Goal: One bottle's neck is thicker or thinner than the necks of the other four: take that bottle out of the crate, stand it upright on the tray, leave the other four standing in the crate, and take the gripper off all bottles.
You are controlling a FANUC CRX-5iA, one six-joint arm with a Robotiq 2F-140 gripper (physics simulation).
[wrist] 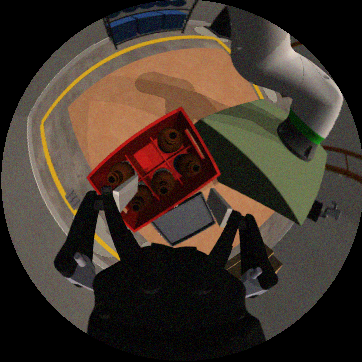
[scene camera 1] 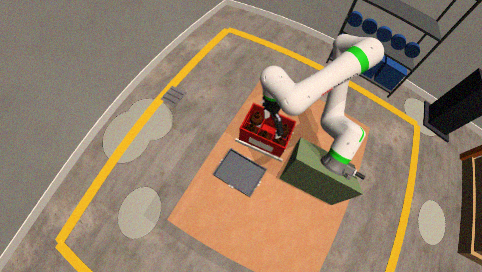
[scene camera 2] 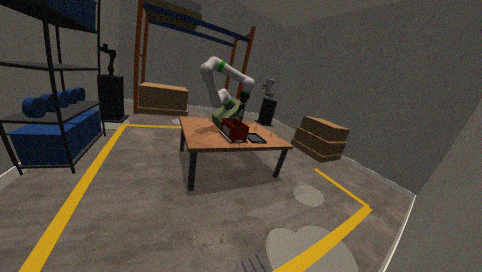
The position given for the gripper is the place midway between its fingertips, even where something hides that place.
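A grey tray (wrist: 191, 216) is part of the robot's scene, while the gripper (wrist: 173, 189) is open and holds nothing.
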